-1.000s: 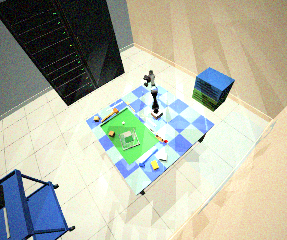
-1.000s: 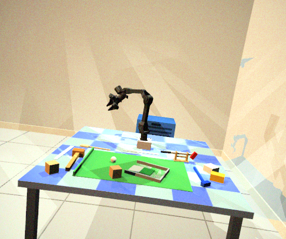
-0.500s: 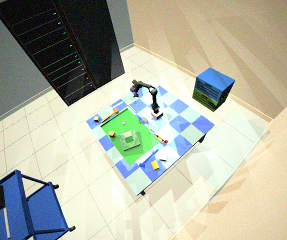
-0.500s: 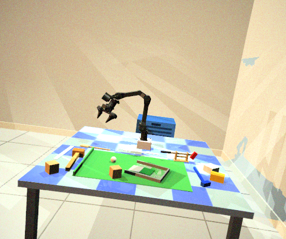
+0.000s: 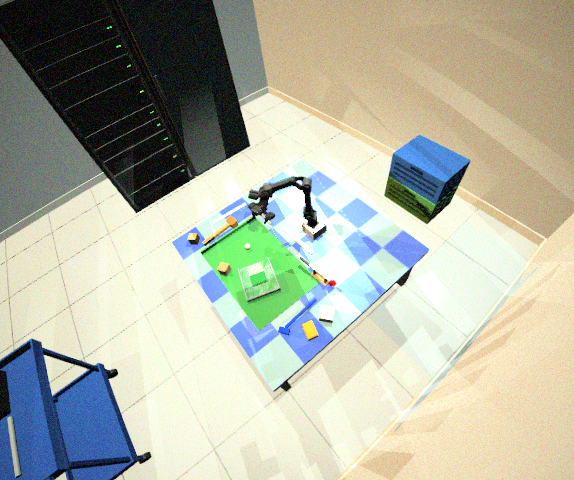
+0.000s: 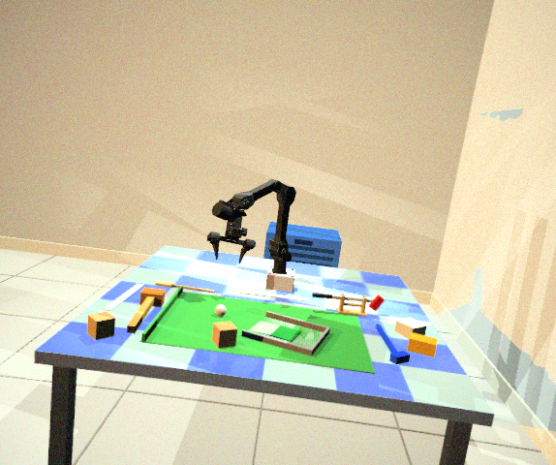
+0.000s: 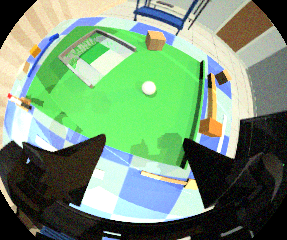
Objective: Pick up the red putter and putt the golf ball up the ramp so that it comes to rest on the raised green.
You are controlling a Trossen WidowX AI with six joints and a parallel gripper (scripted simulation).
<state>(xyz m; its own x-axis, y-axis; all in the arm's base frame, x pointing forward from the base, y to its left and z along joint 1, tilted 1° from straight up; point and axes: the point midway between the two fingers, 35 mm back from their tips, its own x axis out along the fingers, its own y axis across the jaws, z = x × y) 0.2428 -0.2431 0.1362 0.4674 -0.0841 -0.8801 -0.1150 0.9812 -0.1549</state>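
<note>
My gripper tip is 510 mm to the right of the red putter, 110 mm above it and 10 mm short of it. The rest, counted from my gripper tip: white golf ball: 150 mm below, 140 mm ahead, 10 mm to the right; then small wooden rack: 520 mm to the left, 140 mm below, 10 mm ahead; then blue tool: 580 mm to the left, 300 mm ahead, 160 mm below.
</note>
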